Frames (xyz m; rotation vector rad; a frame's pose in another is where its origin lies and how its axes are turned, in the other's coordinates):
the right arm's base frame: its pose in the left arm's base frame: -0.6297 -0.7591 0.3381 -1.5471 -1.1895 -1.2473
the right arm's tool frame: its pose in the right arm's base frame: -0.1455 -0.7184 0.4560 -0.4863 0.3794 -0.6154
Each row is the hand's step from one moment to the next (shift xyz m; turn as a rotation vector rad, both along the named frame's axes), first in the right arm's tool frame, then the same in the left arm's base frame.
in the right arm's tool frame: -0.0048 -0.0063 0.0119 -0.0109 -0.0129 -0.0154
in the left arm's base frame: 0.0054 0.0128 -0.0036 -0.0094 -0.0056 -0.0201
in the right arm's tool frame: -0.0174 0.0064 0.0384 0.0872 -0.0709 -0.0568
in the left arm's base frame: 0.0345 0.0250 0.0010 -0.1249 0.0059 0.0148
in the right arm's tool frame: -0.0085 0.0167 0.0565 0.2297 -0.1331 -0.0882
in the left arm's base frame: 0.0450 0.0341 0.0190 -0.2643 0.0323 0.0857
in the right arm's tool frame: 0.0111 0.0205 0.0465 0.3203 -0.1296 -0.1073
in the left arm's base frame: 0.0302 0.0258 0.0336 -0.3266 0.0241 0.1538
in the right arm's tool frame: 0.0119 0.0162 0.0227 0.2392 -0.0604 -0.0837
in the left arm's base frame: 0.0146 0.0095 0.0248 -0.2239 -0.0066 0.1330
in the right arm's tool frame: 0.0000 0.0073 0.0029 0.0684 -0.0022 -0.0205
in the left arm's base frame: 0.0059 -0.0021 0.0047 -0.0531 -0.0082 0.0470
